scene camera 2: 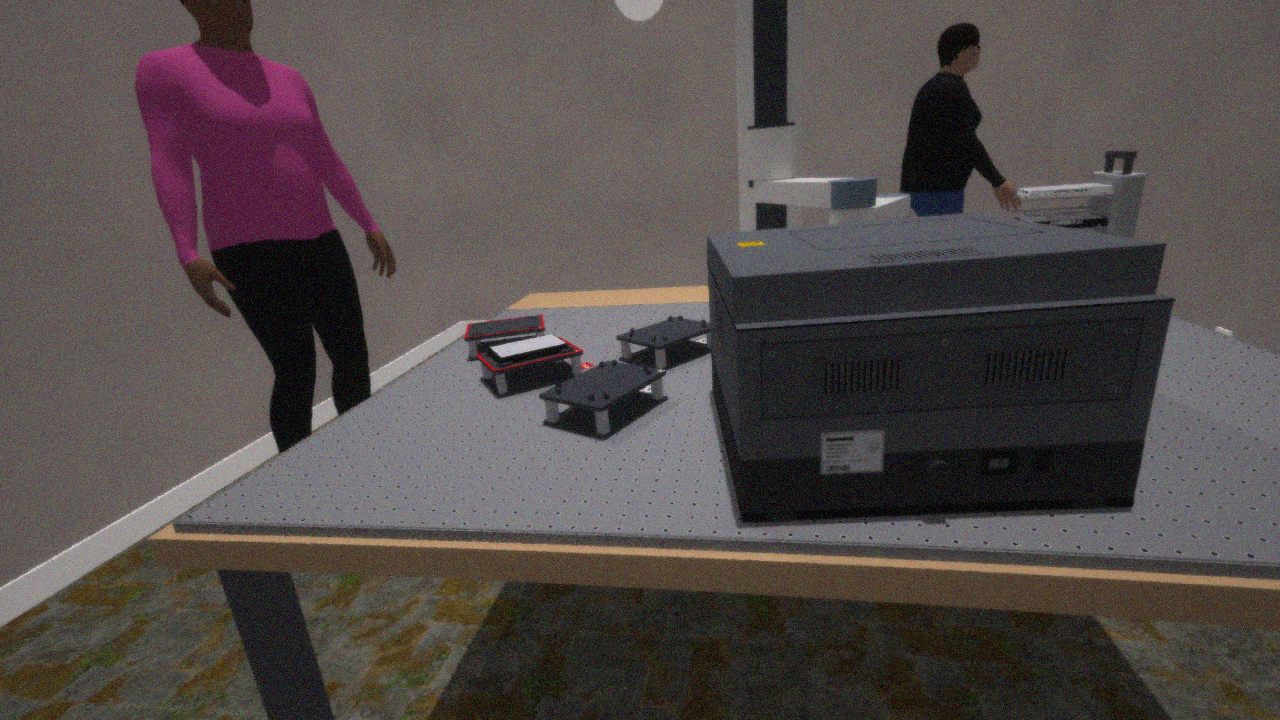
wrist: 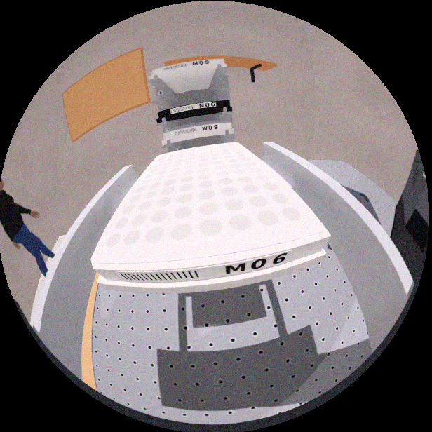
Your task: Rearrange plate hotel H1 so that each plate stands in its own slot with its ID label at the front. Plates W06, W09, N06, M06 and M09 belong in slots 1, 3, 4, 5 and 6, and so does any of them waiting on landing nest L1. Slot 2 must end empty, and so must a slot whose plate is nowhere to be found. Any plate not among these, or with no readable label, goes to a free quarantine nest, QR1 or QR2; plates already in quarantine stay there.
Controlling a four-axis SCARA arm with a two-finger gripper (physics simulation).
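Note:
My gripper (wrist: 196,160) is shut on white plate M06 (wrist: 210,200), with a finger along each side. The plate is level, its M06 label facing the camera, and it is held clear in front of hotel H1 (wrist: 194,95). In the hotel, white plate M09 (wrist: 212,63) is at the top, black plate N06 (wrist: 222,105) lower down, and white plate W09 (wrist: 220,128) below it, labels facing front. Lower slots are hidden behind the held plate. In scene camera 2 the gripper cannot be made out; a white plate (scene camera 2: 526,346) lies on a red-edged nest (scene camera 2: 487,363).
Another red-edged nest (scene camera 2: 503,326) and two dark nests (scene camera 2: 604,385) (scene camera 2: 666,332) stand left of a large dark instrument (scene camera 2: 939,367) on the perforated table (scene camera 2: 447,483). The arm (scene camera 2: 796,191) is behind the instrument. Two people stand nearby, one in pink (scene camera 2: 250,143), one in black (scene camera 2: 944,134) (wrist: 10,215).

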